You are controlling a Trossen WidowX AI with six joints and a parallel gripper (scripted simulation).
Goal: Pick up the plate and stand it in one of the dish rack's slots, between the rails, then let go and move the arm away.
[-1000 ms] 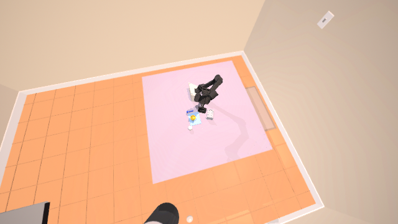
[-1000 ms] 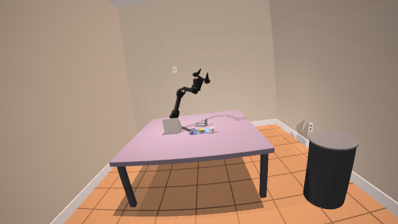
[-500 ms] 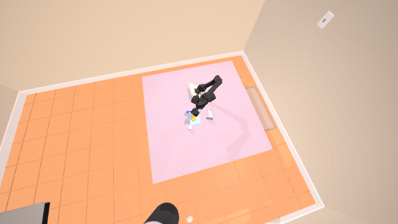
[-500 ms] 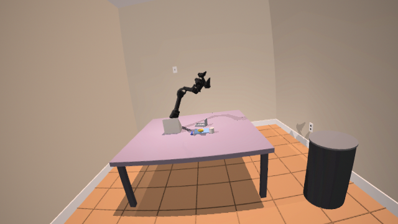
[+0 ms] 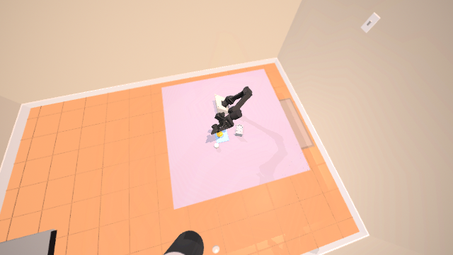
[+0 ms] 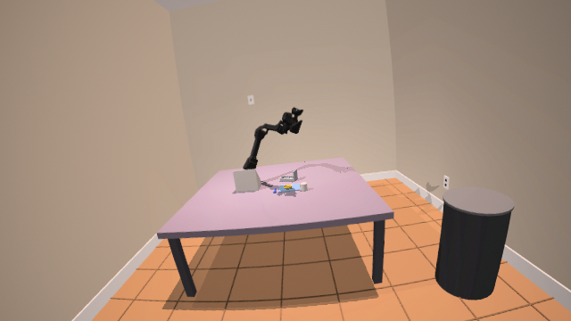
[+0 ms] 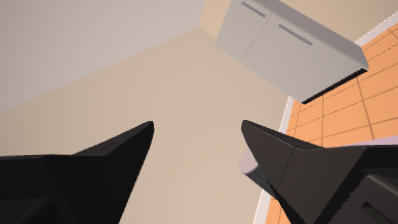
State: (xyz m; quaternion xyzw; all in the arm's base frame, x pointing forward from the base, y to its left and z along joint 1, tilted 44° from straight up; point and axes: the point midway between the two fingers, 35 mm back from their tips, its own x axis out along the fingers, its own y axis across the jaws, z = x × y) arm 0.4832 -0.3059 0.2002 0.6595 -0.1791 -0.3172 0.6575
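Now: the yellow plate 160 mm behind my gripper tip, 30 mm to the left of it and 500 mm below it. The rest, counted from my gripper tip: light blue mat: 150 mm behind, 50 mm to the left, 510 mm below; blue spoon: 250 mm behind, 510 mm below; white cup: 40 mm behind, 10 mm to the right, 490 mm below.
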